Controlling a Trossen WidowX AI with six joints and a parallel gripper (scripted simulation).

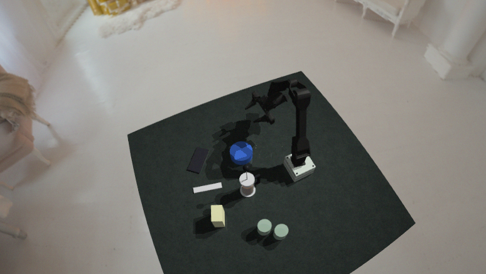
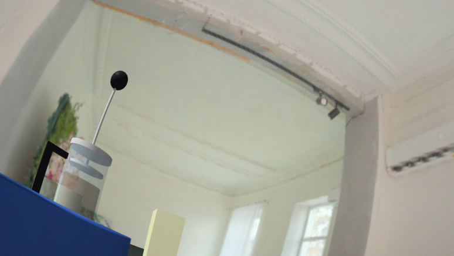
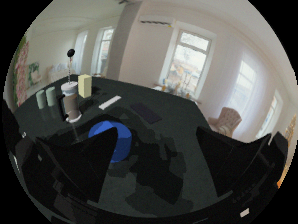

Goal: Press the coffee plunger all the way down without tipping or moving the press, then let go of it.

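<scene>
My gripper tip is 320 mm to the right of the coffee press, 80 mm short of it and 60 mm above it. From my gripper tip the other things lie so: white bar: 290 mm ahead, 260 mm to the left, 180 mm below; then blue cylinder: 160 mm below, 110 mm to the left, 70 mm ahead.
</scene>
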